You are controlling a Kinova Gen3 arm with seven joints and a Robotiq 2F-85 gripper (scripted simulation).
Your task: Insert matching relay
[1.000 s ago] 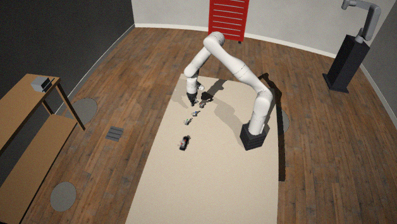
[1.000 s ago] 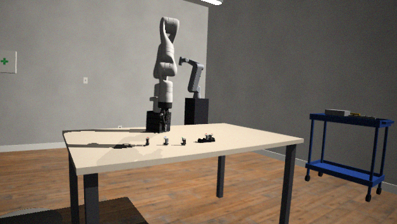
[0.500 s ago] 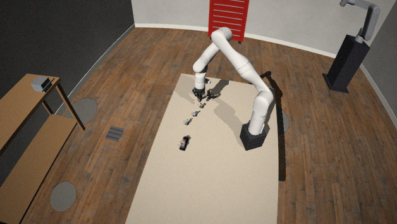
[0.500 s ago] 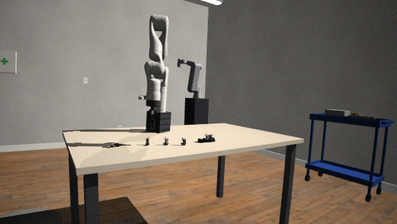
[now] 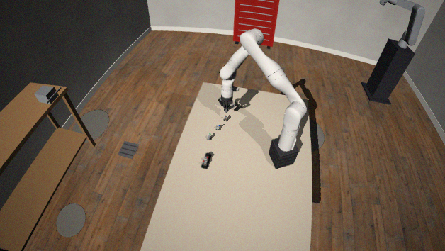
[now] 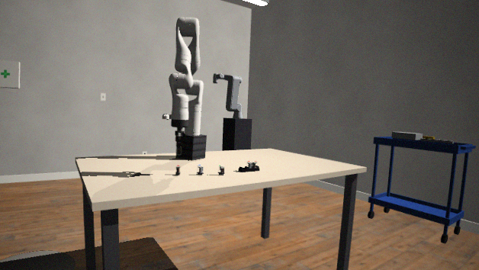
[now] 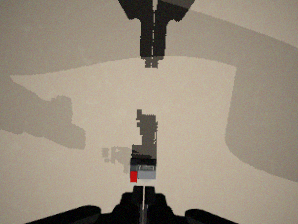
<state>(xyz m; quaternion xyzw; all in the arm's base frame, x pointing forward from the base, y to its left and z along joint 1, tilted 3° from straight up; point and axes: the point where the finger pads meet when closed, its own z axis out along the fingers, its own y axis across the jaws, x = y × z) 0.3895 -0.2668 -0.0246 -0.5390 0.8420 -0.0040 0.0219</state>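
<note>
Right now my hand is 40 mm short of the relay, 90 mm to the right of it and 90 mm above it.
</note>
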